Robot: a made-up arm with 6 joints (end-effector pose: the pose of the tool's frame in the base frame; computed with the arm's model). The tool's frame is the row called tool.
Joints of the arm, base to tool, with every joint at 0 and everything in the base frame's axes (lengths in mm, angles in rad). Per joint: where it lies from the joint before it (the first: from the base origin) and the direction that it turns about. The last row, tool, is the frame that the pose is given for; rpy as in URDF.
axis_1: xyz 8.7 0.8 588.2 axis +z
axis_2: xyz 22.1 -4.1 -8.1 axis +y
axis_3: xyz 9.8 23.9 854 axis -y
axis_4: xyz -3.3 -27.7 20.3 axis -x
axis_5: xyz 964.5 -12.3 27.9 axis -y
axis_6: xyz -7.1 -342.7 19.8 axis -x
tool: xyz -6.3 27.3 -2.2 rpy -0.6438 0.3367 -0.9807
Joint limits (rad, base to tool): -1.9..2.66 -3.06..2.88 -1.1..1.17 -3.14..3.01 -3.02..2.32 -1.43..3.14
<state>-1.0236 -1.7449 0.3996 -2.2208 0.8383 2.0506</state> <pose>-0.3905 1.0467 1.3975 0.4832 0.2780 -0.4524 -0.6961</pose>
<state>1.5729 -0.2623 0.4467 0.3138 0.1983 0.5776</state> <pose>0.3240 0.4330 2.1382 0.9261 -0.0415 -0.3750 0.0077</pose>
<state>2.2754 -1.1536 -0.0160 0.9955 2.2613 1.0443</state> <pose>0.5557 -0.3689 1.9528 0.2347 0.9165 -0.1827 -0.2675</pose>
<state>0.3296 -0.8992 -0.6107 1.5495 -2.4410 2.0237</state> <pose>0.1691 0.0807 1.7687 0.2484 0.8206 -0.4886 -0.1618</pose>
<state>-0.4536 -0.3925 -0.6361 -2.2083 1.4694 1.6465</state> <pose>0.6121 -0.0766 0.8712 0.0881 0.1778 0.6223 -0.7572</pose>
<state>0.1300 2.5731 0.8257 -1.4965 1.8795 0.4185</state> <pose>0.0158 -0.0442 -1.0346 0.2904 -0.2662 0.2639 -0.8804</pose>
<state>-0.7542 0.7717 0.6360 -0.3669 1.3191 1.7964</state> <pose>0.9096 -1.3282 0.9583 0.0596 0.3821 0.0100 0.9221</pose>
